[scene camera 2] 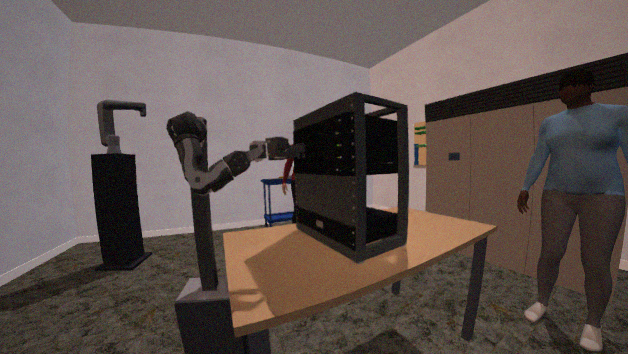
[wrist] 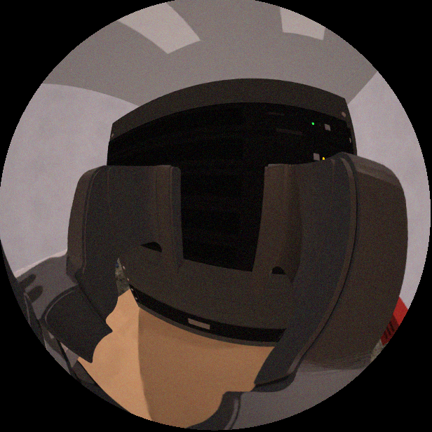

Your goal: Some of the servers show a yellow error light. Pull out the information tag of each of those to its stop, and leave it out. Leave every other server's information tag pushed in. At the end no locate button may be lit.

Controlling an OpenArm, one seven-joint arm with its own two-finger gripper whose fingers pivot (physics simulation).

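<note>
The black servers (scene camera 2: 322,150) (wrist: 225,135) fill the upper part of the dark rack (scene camera 2: 359,210) (wrist: 230,91). In the wrist view, a green light (wrist: 313,123) shows at the upper right with a pale square (wrist: 327,127) beside it. Below, a yellow light (wrist: 323,158) shows just above the right finger, with another pale square (wrist: 316,157) to its left. I cannot tell whether these squares are tags or buttons. My gripper (scene camera 2: 301,149) (wrist: 218,226) is partly open and empty, its fingers at the left part of the server fronts. The fingers hide much of the fronts; no lit locate button can be made out.
The rack stands on a wooden table (scene camera 2: 270,300) (wrist: 200,365). A grey blank panel (scene camera 2: 325,195) and a black unit with a pale label (scene camera 2: 319,224) (wrist: 199,323) are below the servers. A blue cart (scene camera 2: 280,217) is behind. A person in light blue (scene camera 2: 582,150) stands at the right.
</note>
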